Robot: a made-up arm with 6 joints.
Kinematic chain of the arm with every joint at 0, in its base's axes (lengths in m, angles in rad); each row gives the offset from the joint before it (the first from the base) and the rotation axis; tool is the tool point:
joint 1: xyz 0 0 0.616 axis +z
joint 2: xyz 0.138 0 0 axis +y
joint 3: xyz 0 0 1.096 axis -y
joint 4: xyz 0 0 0.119 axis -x
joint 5: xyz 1.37 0 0 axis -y
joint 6: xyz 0.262 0 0 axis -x
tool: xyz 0 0 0
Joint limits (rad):
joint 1: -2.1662..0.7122
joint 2: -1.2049..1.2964
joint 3: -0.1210..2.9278
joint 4: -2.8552..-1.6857
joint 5: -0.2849..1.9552
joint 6: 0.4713..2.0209
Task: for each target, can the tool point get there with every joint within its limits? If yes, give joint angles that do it. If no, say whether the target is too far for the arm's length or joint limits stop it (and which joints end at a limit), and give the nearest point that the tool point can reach.
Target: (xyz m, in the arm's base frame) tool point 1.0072 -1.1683 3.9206
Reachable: no: too far | nearest point 0.7882 -0.9142 3.1313 | short by 0.858 m
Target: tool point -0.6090 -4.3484 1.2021
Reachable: no: too far | nearest point -0.3916 -2.7961 1.0604 | short by 1.574 m
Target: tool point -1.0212 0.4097 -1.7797
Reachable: no: joint limits stop it (at a limit: joint 2, joint 3, joint 4, joint 5) | nearest point -1.4990 0.6014 -0.4523 | short by 1.424 m
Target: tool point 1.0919 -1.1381 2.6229
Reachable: yes | joints -0.6856 0.2785 0.9997 -2.2303 1.1571 1.8717
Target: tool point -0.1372 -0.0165 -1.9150
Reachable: no: joint limits stop it (at a limit: joint 1, joint 2, joint 3, joint 4) | nearest point -0.8049 -1.0843 -0.6127 | short by 1.812 m
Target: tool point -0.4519 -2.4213 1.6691
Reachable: yes | joints -1.7063 0.7555 0.8880 -2.1174 0.5694 0.7716
